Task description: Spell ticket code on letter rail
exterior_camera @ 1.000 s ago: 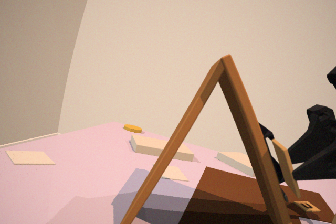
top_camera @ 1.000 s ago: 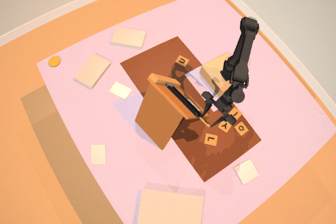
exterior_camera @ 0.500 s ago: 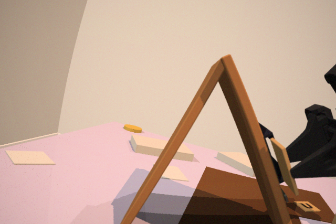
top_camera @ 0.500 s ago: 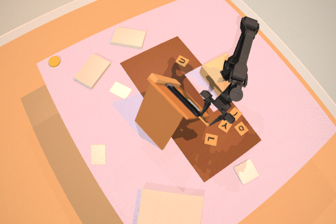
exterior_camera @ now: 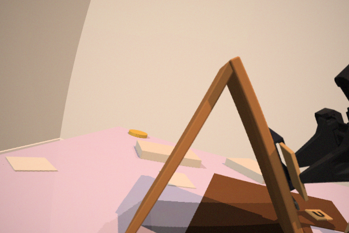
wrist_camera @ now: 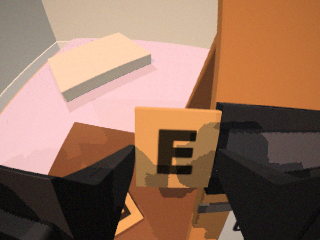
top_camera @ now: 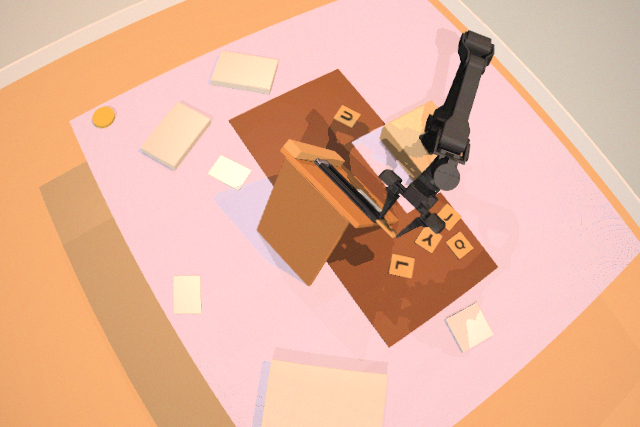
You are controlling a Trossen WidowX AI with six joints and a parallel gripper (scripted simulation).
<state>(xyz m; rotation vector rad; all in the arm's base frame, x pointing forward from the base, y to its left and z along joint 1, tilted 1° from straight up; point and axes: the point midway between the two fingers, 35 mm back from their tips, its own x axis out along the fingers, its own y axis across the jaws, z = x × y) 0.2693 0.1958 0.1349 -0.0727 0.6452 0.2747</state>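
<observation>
Right now the white ticket is 11 cm to the right of my gripper tip, 8 cm below it and 2 cm behind it. Also, from my gripper tip: y tile 17 cm below, 16 cm behind, 2 cm to the left; brown mat 19 cm to the right, 18 cm below, 9 cm behind; letter tile right at my gripper tip.
</observation>
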